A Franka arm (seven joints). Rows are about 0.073 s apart.
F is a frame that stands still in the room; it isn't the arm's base.
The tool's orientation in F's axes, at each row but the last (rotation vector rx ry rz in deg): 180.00 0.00 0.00; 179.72 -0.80 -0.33; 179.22 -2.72 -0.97; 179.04 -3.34 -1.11; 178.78 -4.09 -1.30
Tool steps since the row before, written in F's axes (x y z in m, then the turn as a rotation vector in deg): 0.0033 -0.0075 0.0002 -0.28 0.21 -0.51; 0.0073 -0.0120 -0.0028 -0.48 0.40 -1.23; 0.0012 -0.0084 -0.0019 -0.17 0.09 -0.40; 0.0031 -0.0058 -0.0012 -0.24 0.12 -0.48; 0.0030 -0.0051 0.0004 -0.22 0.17 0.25
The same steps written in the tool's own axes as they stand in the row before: 0.0033 0.0075 -0.0002 -0.28 -0.21 0.51; 0.0074 0.0119 0.0028 -0.48 -0.40 1.23; 0.0015 0.0083 0.0020 -0.17 -0.09 0.40; 0.0033 0.0057 0.0013 -0.24 -0.12 0.48; 0.0032 0.0050 -0.0003 -0.23 -0.15 -0.25
